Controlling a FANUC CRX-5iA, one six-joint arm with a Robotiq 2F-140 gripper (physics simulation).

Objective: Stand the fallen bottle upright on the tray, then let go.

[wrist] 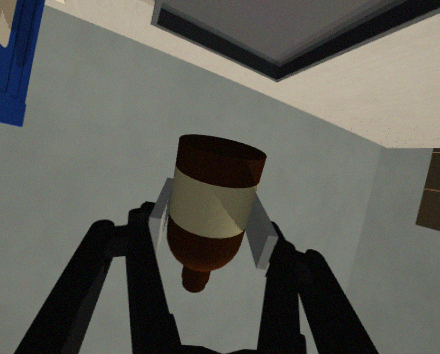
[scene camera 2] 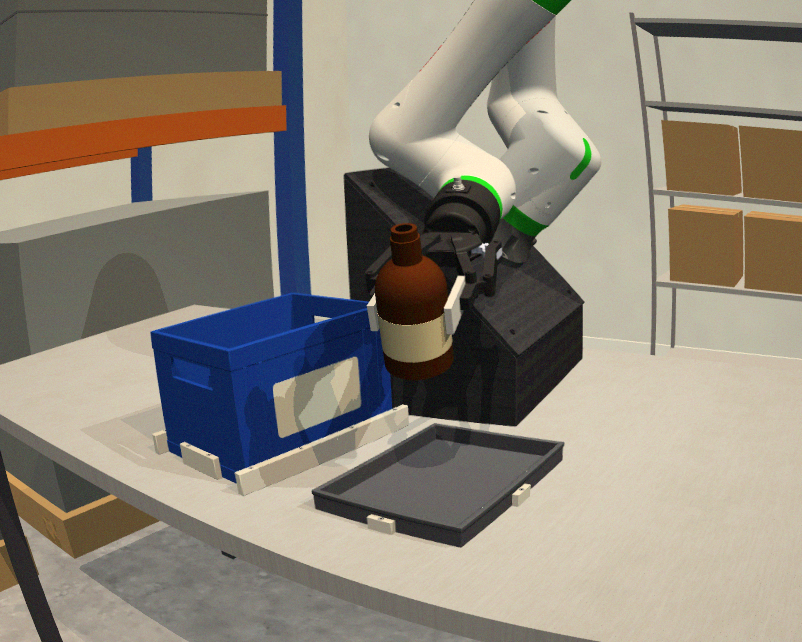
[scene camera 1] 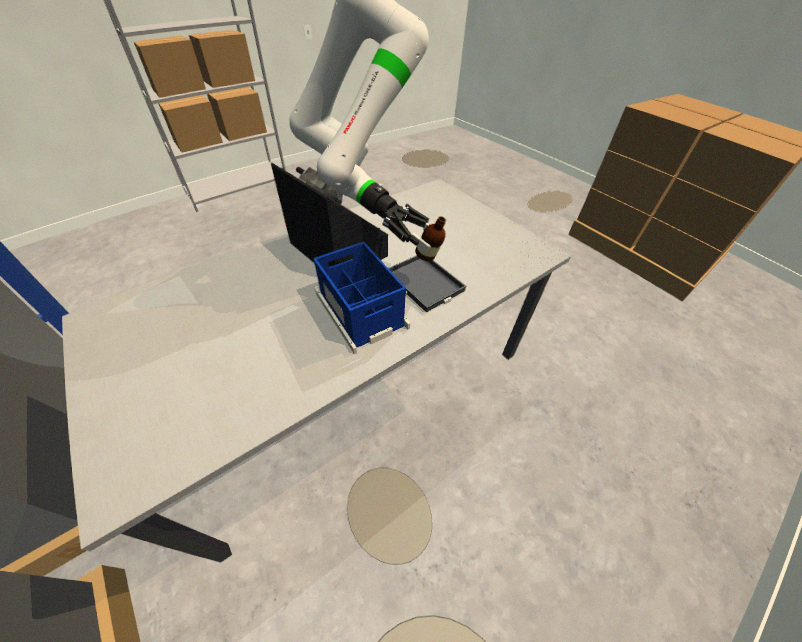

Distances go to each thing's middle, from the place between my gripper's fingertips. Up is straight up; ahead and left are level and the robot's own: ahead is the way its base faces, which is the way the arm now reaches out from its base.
My hand is 10 mm past the brown bottle [scene camera 2: 411, 291] and 20 mm below it. The rest, counted from my hand: guide strip [scene camera 2: 271, 471] (70 mm behind, 160 mm to the right, 190 mm below).
